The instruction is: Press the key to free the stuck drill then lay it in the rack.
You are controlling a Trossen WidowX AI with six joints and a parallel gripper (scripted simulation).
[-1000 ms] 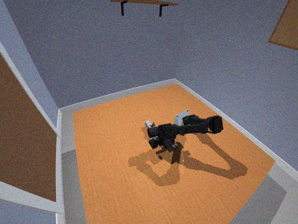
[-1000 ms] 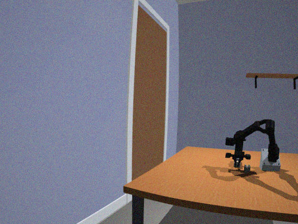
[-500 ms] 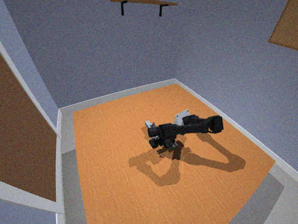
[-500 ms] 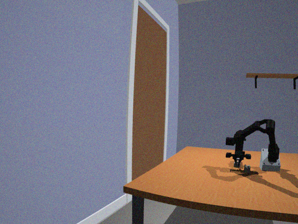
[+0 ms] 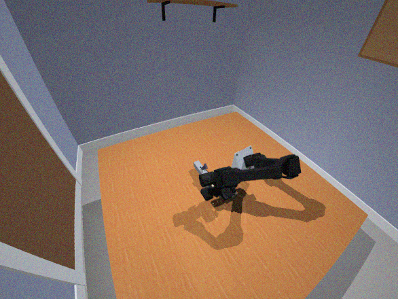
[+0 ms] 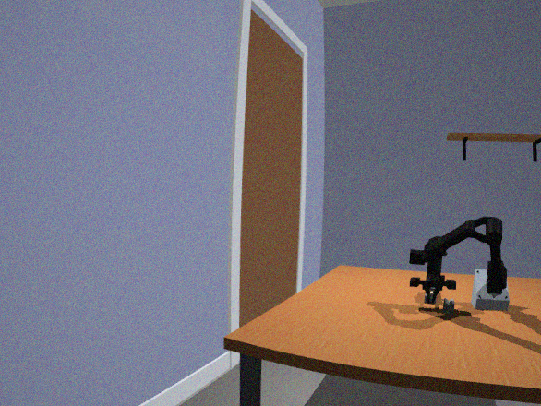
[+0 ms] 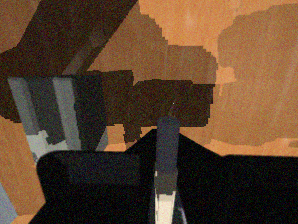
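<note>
Right now my gripper tip is 70 mm past the grey rack and 10 mm to the right of it. Round my gripper tip: dark key 160 mm to the right, 70 mm above, 10 mm behind; then grey holder block 150 mm to the right, 20 mm above; then drill 40 mm to the right, 30 mm above.
</note>
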